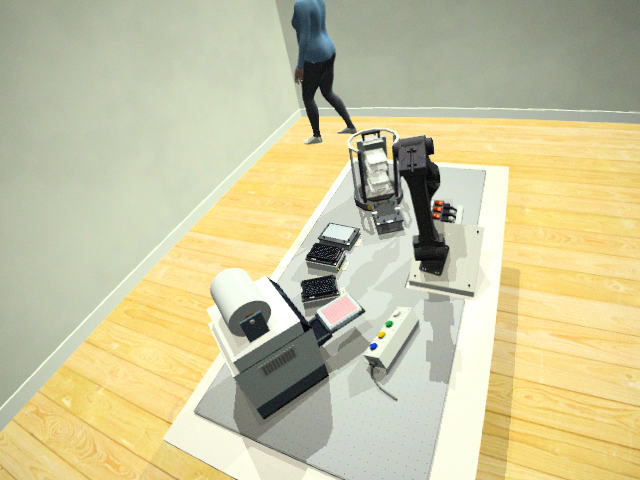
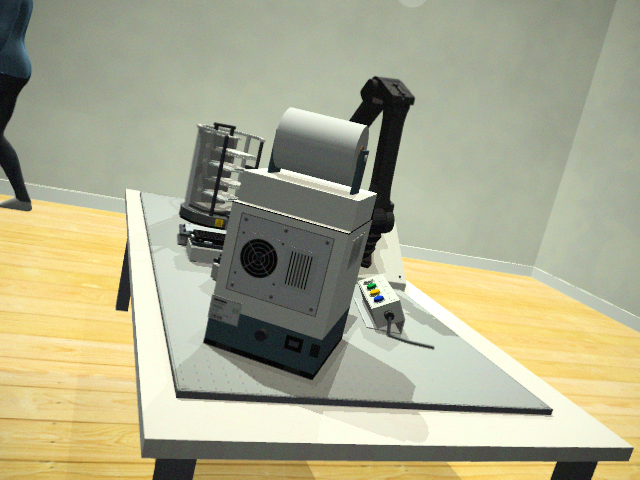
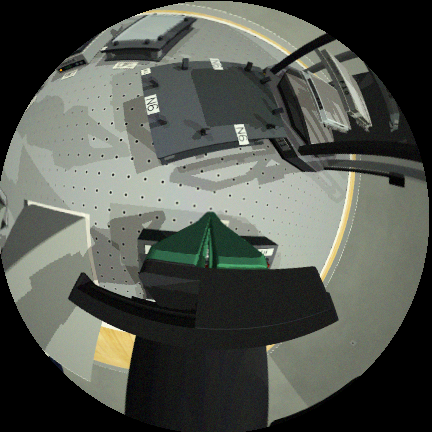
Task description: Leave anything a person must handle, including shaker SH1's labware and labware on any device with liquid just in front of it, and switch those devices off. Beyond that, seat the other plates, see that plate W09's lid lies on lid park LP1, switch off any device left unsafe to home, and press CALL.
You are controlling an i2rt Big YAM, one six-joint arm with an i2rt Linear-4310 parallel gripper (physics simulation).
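Seen in the pictures: gripper, fingertip midpoint: [image 3: 209, 217]; arm's base at its link origin: [image 1: 434, 258].
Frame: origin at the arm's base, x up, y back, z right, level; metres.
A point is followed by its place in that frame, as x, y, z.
My gripper [image 3: 209, 217] @[-0.004, -0.162, 0.274] is shut and empty, above a black switch strip [image 3: 260, 243] @[-0.048, -0.134, 0.382], which it partly hides. Three rockers [image 1: 437, 209] @[-0.031, -0.083, 0.337] glow orange-red beside the arm base. Nest N6 [image 3: 175, 100] @[-0.023, -0.264, 0.207] [image 1: 388, 223] @[-0.026, -0.257, 0.173] is bare, at the carousel's foot. A pale lid [image 1: 339, 231] @[-0.039, -0.455, 0.070] [image 3: 149, 29] lies on the park beside it. A dark plate [image 1: 325, 253] @[-0.015, -0.430, -0.100] sits on a device with a small orange light [image 3: 75, 65]. Another dark plate [image 1: 319, 286] @[-0.019, -0.365, -0.267] sits nearer the sealer. A pink-filled plate [image 1: 340, 310] @[0.044, -0.206, -0.379] lies on the sealer's extended tray. The button box [image 1: 395, 338] @[-0.011, -0.013, -0.379] [image 2: 381, 299] @[-0.014, -0.066, -0.442] has green, yellow and blue buttons; CALL is unreadable.
The sealer [image 1: 284, 369] @[0.093, -0.237, -0.657] [image 2: 284, 263] @[0.110, -0.383, -0.724] with its big roll stands at the near end. The glass-sided carousel [image 1: 353, 165] @[0.153, -0.480, 0.327] [image 2: 223, 175] @[0.082, -0.405, 0.474] holding labware stands at the far end. A person [image 1: 314, 43] [image 2: 12, 46] stands beyond the table. A cable [image 1: 383, 388] @[-0.077, 0.001, -0.523] trails from the button box.
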